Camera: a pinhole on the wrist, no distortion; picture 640 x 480 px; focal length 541.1 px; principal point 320.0 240.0 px. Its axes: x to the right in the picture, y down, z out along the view. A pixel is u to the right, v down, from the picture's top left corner.
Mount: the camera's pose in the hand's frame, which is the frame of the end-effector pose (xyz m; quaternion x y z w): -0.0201 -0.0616 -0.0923 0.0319 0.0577 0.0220 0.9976
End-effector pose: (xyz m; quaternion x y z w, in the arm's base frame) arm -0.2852 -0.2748 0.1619 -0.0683 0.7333 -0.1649 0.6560
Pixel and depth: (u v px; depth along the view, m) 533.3 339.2 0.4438
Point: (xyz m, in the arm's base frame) 0.0167 -0.3888 -0.0564
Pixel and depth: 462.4 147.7 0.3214
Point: -0.1042 -0.4635 0.0903
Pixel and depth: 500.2 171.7 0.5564
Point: 0.0934 -0.5609 -0.0404
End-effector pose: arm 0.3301 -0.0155 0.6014 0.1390 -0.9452 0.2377 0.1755
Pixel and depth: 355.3 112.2 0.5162
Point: 0.2251 -0.4133 0.3816
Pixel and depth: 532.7 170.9 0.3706
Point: 0.1528 -0.2787 0.5079
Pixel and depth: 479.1 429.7 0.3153
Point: 0.1670 -0.1137 0.4502
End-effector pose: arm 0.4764 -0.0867 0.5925 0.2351 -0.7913 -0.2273 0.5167
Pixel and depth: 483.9 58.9 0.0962
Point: 0.4845 -0.1771 0.5493
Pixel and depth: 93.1 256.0 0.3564
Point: 0.2750 -0.0398 0.3527
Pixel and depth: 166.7 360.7 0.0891
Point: 0.4955 -0.1032 0.5380
